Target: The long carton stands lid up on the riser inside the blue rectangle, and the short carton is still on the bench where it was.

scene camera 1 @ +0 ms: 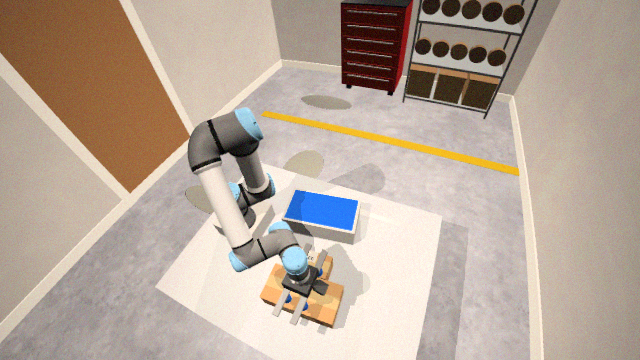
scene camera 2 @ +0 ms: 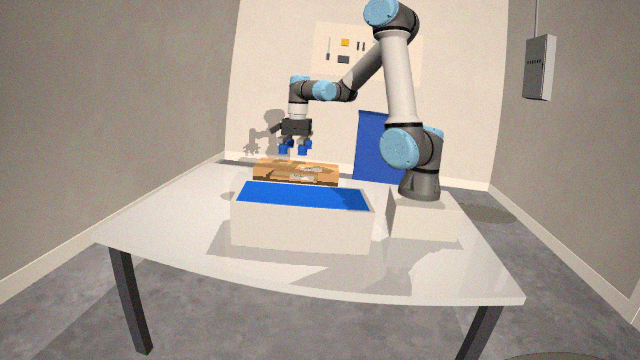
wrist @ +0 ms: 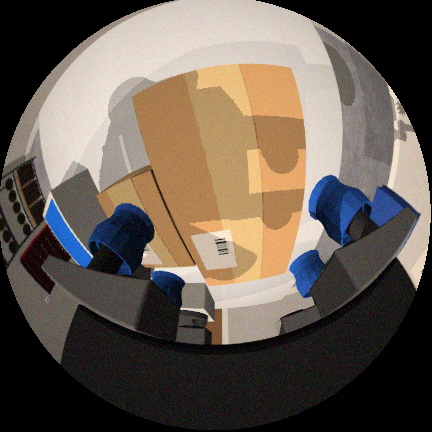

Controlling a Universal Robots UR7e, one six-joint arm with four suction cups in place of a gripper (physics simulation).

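The long carton lies flat on the bench, with a barcode label near one end of its upper face. The short carton stands close beside it on the bench, partly hidden by the gripper. My gripper hangs over the long carton, its four blue cups pointing down. A small gap shows between cups and carton in the scene camera 2 view; the cups hold nothing. The riser bears the bare blue rectangle.
The white bench carries the cartons, the riser and the arm's pedestal. The riser stands between the cartons and scene camera 2. A red drawer cabinet stands against the far wall; a blue panel stands beyond the bench.
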